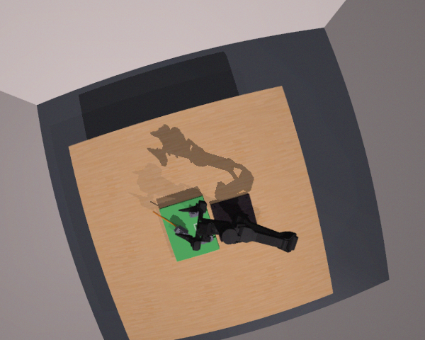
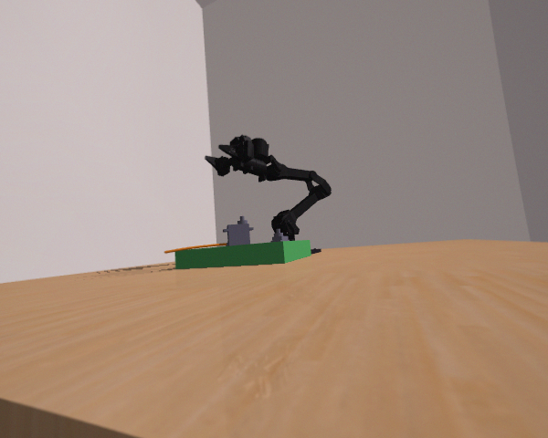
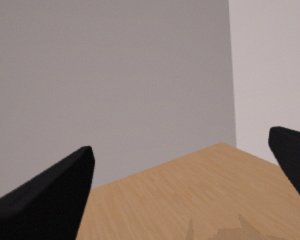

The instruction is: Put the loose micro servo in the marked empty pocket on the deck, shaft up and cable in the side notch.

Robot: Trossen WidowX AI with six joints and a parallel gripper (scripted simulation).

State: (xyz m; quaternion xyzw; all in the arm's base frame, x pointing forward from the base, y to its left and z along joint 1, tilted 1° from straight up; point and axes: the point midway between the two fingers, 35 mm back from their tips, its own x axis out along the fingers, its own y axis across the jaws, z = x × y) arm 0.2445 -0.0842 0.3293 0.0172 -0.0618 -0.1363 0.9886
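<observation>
Now: the green deck 40 mm ahead of my gripper tip, 120 mm to the left of it and 330 mm below it.
</observation>
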